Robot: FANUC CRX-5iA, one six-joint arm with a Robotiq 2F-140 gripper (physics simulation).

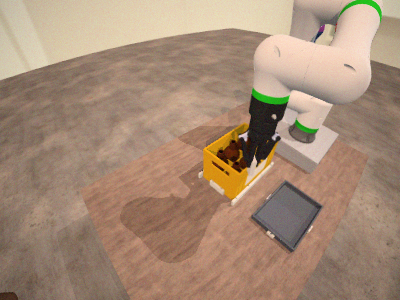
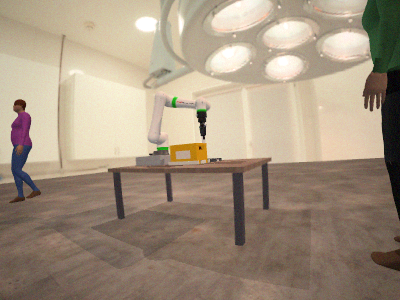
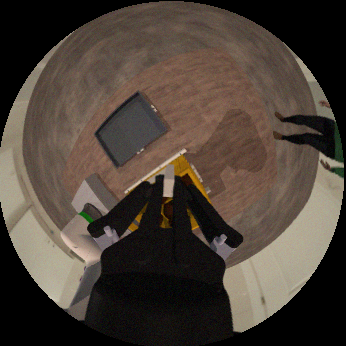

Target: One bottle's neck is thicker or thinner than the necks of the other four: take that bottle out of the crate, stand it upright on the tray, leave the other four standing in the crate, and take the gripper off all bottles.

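Places are measured from the arm's base along level axes (x left, y back, z up), in centimetres.
Where they show: gripper, fingertip midpoint: point(image 1: 249, 172) point(image 3: 169, 170); arm's base, link origin: point(image 1: 301, 134) point(image 3: 93, 213).
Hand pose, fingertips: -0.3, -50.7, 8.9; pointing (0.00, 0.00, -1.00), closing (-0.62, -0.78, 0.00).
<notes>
Each offset is from my fingertips to the centre of the thing, as dx, dy, dz. "pt": to the spot under its first point. Level surfaces: height alone.
A yellow crate {-11.1, +10.0, -8.6} point(image 1: 223, 179) point(image 2: 188, 152) point(image 3: 184, 170) stands on the wooden table {dz -17.4} point(image 1: 199, 253) point(image 2: 216, 166). Several brown bottles {-15.7, +9.7, -8.8} point(image 1: 231, 151) point(image 3: 167, 209) stand inside it; the arm hides some of them. I cannot compare their necks from here. My gripper point(image 1: 253, 166) point(image 2: 203, 137) point(image 3: 169, 170) is shut with nothing between the fingers. It points straight down, with its tips just above the crate's rim on the side toward the tray. The dark grey tray {pt +18.3, +7.8, -16.8} point(image 1: 288, 214) point(image 3: 130, 128) lies empty to the right of the crate.
The arm's grey base plinth point(image 1: 312, 149) point(image 2: 148, 161) stands behind the crate. White rails {-1.2, +10.1, -15.9} point(image 1: 252, 183) hold the crate at its foot. A person point(image 3: 309, 132) stands on the floor beyond the table. A large surgical lamp point(image 2: 258, 38) hangs overhead.
</notes>
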